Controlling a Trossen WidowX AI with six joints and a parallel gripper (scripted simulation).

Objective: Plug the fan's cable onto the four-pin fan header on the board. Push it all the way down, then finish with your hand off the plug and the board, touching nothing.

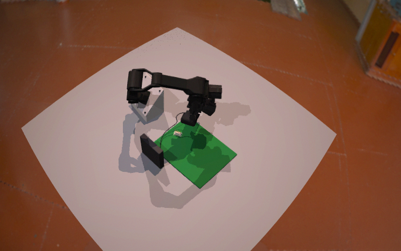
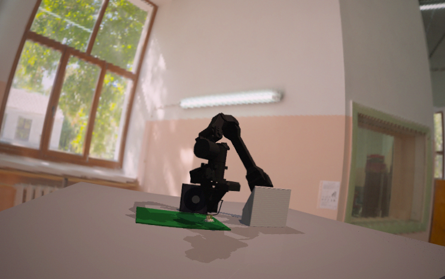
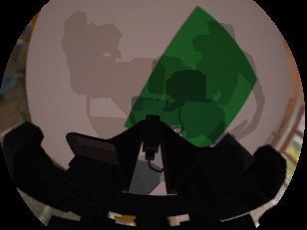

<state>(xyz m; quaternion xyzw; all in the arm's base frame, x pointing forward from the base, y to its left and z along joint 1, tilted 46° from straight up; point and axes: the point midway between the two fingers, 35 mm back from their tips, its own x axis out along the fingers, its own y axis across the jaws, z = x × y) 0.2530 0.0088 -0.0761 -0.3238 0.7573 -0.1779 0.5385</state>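
The green board lies 10 cm to the right of my gripper tip, 8 cm below it and 8 cm ahead of it. From my gripper tip the other things lie so: dark plug: 1 cm behind, 1 cm above; black fan: 24 cm to the right, 3 cm behind.
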